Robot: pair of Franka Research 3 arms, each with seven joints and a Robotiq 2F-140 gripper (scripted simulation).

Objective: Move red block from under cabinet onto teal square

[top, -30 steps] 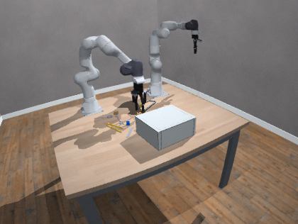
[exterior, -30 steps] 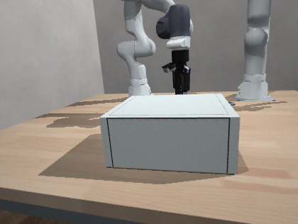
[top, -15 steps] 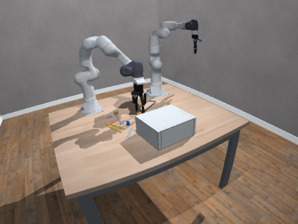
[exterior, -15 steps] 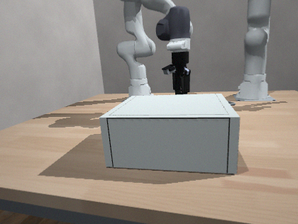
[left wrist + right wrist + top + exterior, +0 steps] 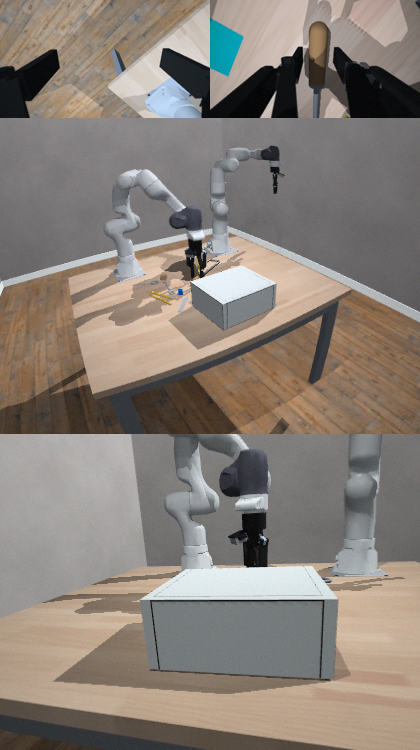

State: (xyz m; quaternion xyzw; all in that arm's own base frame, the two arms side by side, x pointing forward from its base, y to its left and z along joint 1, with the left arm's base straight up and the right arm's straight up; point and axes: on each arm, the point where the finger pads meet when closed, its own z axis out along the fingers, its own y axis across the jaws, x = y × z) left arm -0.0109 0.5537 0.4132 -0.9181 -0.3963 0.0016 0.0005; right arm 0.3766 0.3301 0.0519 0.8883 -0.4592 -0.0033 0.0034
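Observation:
Now: right hand 15 cm past the brown block, 16 cm to the left of it and 4 cm above it. The rest, counted from my right hand: wrench-like tool 2 cm behind, 18 cm to the right, 5 cm below; then hook tool 11 cm behind, 9 cm to the left, 4 cm below; then blue block 9 cm ahead, 15 cm to the right, 4 cm below.

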